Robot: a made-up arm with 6 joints.
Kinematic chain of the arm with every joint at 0, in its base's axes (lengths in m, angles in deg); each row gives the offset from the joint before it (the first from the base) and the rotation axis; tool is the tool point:
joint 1: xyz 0 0 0.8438 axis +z
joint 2: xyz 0.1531 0 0 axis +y
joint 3: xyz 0 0 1.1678 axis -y
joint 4: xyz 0 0 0.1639 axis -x
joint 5: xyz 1.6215 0 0 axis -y
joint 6: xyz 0.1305 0 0 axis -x
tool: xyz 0 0 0
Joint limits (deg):
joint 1: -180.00..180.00
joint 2: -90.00..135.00
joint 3: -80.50..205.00
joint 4: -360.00..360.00
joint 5: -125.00..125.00
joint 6: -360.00..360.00
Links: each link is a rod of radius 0.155 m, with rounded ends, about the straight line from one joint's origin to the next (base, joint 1, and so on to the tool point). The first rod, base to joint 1, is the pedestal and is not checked.
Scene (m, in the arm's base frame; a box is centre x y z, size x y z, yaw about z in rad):
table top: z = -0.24
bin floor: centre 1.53 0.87 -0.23 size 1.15 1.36 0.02 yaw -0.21
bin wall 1: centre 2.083 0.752 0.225 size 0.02 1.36 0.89 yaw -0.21
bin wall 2: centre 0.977 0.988 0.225 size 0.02 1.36 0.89 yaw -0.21
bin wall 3: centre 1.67 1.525 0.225 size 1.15 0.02 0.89 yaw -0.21
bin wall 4: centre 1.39 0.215 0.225 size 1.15 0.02 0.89 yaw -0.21
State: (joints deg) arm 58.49 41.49 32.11 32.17 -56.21 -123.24
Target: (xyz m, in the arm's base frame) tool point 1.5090 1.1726 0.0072
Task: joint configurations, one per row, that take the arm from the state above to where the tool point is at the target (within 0.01 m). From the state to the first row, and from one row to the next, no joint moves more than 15 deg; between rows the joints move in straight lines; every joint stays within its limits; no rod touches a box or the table.
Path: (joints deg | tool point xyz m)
1: 53.79 35.58 19.64 31.88 -58.43 -123.24 | 1.5104 1.9635 1.3963
2: 49.08 29.67 7.17 31.59 -60.66 -123.24 | 1.5607 1.7094 1.2754
3: 44.38 23.76 -5.31 31.30 -62.88 -123.24 | 1.5604 1.4426 1.1524
4: 39.68 17.85 -17.78 31.01 -65.11 -123.24 | 1.5089 1.1726 1.0295
5: 39.66 30.53 -14.69 31.19 -63.42 -123.24 | 1.5591 1.2140 0.7024
6: 39.64 43.20 -11.59 31.38 -61.73 -123.24 | 1.5605 1.2150 0.3577
7: 39.62 55.88 -8.50 31.56 -60.04 -123.24 | 1.5091 1.1725 0.0072

